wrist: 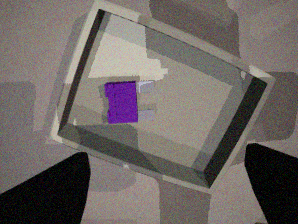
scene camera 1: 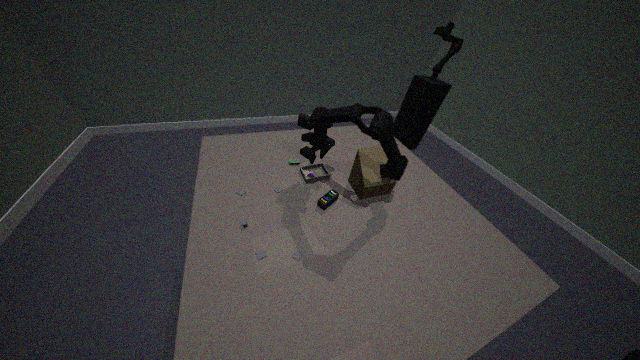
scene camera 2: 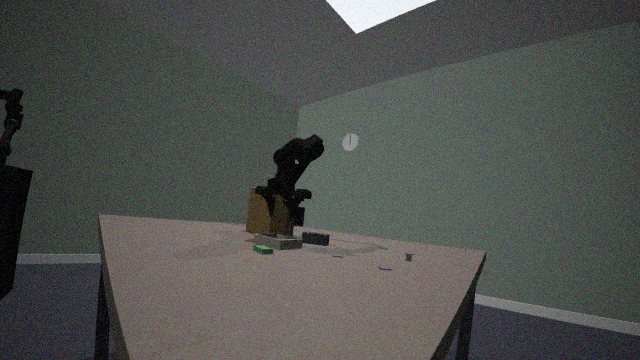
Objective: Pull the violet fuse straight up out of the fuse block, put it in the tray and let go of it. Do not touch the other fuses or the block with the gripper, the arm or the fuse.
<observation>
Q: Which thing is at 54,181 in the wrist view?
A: My gripper.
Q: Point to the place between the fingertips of my gripper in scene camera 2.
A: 280,217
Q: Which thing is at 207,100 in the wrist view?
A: A grey tray.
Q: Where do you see a violet fuse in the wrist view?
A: At 122,95
</observation>
